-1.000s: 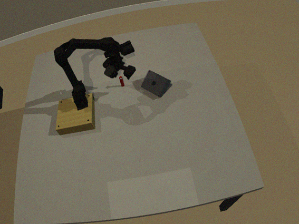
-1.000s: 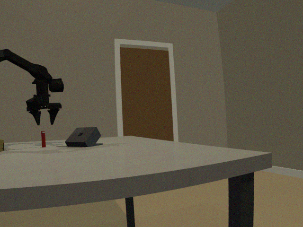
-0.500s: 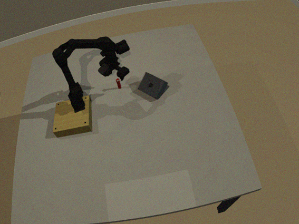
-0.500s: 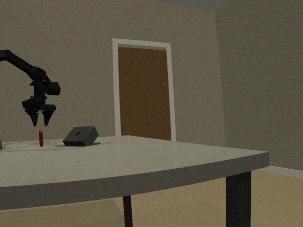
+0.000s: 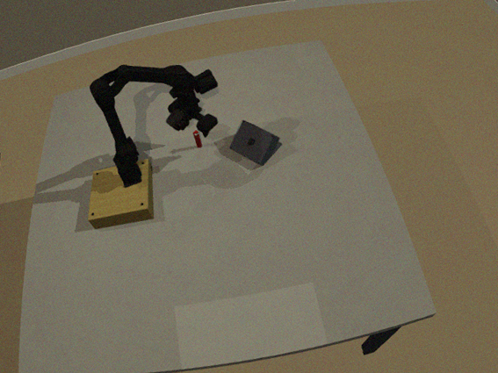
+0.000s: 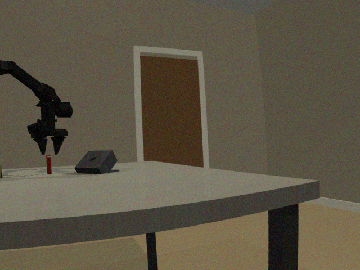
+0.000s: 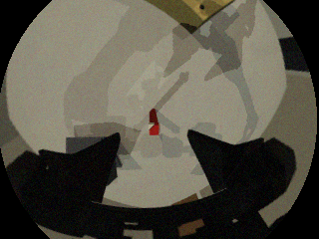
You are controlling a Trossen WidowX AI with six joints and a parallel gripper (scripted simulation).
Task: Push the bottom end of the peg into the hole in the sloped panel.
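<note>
My gripper tip is now 20 mm above the peg. Round my gripper tip: sloped panel 170 mm ahead, 100 mm to the right, 50 mm below.
</note>
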